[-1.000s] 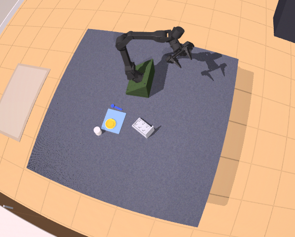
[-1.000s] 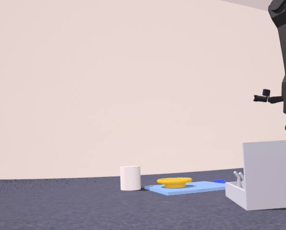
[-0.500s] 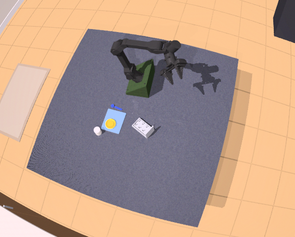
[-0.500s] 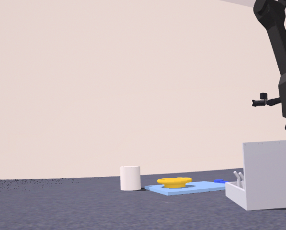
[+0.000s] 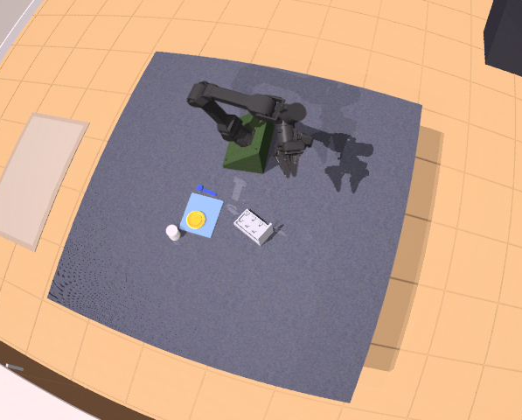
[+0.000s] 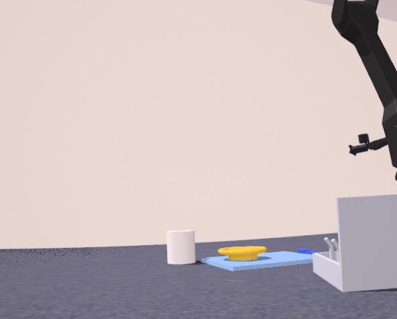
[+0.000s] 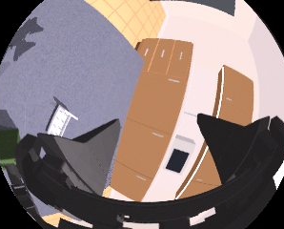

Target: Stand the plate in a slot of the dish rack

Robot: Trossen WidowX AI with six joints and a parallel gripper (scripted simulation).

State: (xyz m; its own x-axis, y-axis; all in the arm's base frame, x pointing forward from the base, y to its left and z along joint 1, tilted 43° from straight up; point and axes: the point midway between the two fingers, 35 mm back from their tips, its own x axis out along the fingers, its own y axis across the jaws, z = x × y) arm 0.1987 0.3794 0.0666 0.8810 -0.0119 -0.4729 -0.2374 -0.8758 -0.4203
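The yellow plate is 80 mm ahead of my gripper tip, 360 mm to the right of it and 380 mm below it. Also, from my gripper tip: dish rack 50 mm ahead, 150 mm to the right, 370 mm below; then white cup 150 mm ahead, 430 mm to the right, 370 mm below; then blue spoon 50 mm behind, 370 mm to the right, 390 mm below.
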